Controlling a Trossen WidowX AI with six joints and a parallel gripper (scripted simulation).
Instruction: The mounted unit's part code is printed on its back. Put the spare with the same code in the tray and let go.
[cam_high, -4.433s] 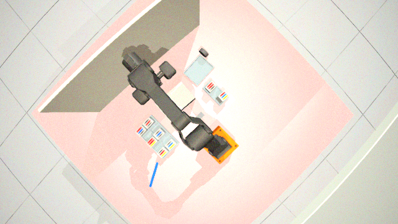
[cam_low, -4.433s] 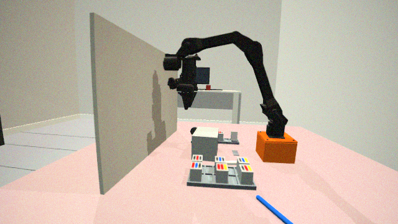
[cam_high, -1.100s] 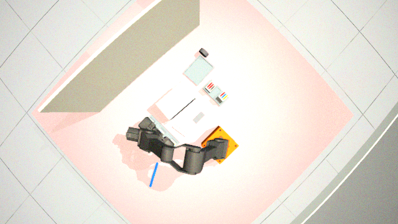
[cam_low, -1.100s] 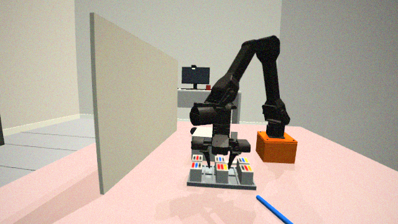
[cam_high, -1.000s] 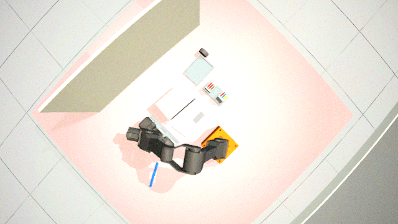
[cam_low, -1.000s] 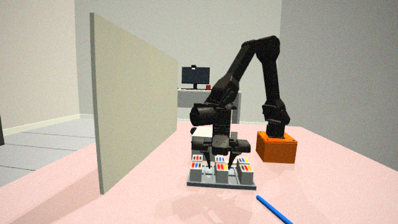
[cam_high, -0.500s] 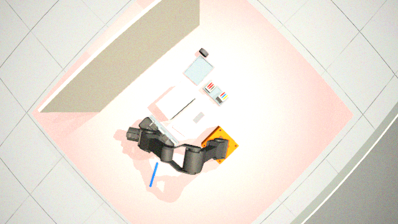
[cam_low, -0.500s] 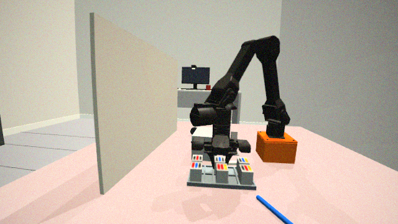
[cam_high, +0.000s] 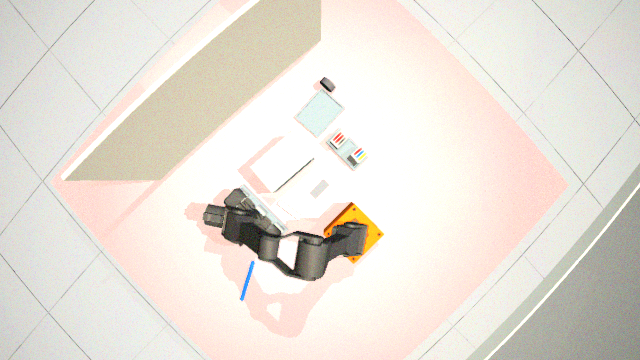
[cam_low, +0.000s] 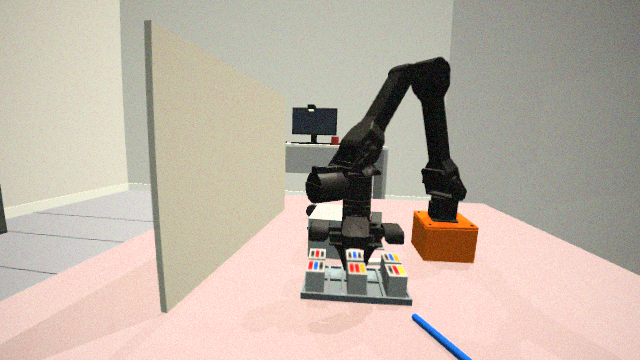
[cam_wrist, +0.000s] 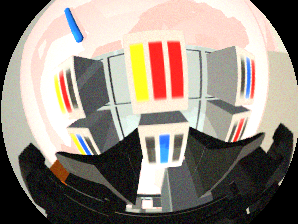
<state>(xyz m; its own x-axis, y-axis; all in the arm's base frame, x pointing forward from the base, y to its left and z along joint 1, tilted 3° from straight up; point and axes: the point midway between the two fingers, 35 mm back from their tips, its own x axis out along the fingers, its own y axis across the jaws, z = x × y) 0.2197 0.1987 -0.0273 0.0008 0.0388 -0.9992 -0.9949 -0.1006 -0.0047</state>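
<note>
Right now the blue-grey tray is 35 cm to the right of my gripper tip, 13 cm ahead of it and 2 cm below it. Round my gripper tip: grey mounted unit 16 cm to the right, 7 cm ahead, 3 cm above; white spare block 2 cm above; blue stick 17 cm to the left, 14 cm behind, 1 cm below.
</note>
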